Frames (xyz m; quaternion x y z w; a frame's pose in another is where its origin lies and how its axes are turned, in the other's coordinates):
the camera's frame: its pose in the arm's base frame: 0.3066 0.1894 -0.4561 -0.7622 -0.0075 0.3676 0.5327
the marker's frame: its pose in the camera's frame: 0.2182 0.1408 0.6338 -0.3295 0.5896 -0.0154 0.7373
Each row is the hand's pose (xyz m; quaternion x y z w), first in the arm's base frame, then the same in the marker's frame.
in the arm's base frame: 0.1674 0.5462 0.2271 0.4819 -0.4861 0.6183 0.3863
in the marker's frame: 0.4854 -0.2337 -0.8943 -0.4249 0.6404 0.2123 0.6035
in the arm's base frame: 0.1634 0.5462 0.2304 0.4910 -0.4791 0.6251 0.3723
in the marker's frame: 0.4829 -0.2338 -0.8989 -0.4105 0.6417 0.2057 0.6144
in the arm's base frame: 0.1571 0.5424 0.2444 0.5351 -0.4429 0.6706 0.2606
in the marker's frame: 0.4833 -0.2336 -0.9147 -0.2957 0.6516 0.1776 0.6756
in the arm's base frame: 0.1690 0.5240 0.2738 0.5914 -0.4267 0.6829 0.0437
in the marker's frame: 0.5098 -0.2310 -0.9398 -0.0921 0.6122 0.1914 0.7617
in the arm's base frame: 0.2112 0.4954 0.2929 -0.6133 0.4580 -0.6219 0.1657
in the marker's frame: 0.5635 -0.2240 -0.9456 0.0877 0.5178 0.2662 0.8083
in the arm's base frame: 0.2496 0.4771 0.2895 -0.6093 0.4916 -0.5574 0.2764
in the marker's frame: 0.6029 -0.2171 -0.9307 0.1763 0.4427 0.3297 0.8150
